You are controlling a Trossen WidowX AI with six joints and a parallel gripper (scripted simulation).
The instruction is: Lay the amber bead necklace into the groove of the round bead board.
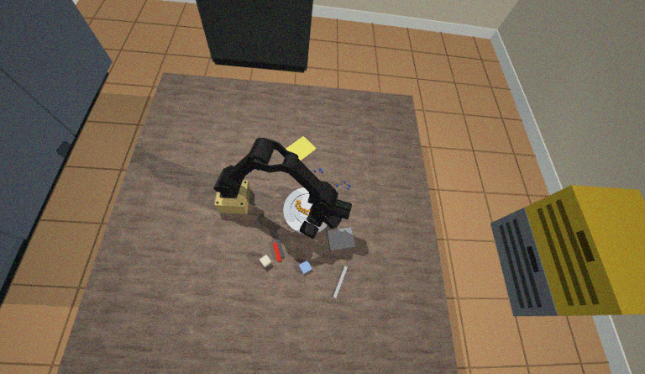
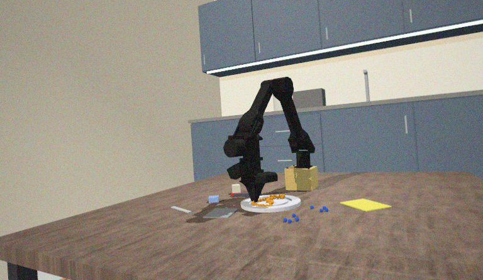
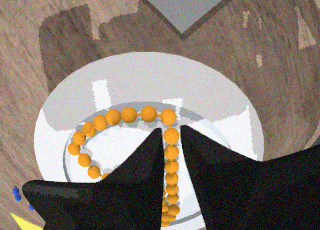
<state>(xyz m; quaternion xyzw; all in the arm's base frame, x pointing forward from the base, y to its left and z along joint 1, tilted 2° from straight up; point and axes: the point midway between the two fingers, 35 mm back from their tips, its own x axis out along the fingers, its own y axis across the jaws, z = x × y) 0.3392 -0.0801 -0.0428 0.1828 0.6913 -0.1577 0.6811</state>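
Right now the grey square tile is 10 cm ahead of my gripper tip, 7 cm to the right of it and 1 cm below it. The rest, counted from my gripper tip: cream cube 19 cm behind, 17 cm to the right; red stick 15 cm behind, 11 cm to the right, 1 cm below; light blue cube 4 cm behind, 18 cm to the right, 1 cm below.
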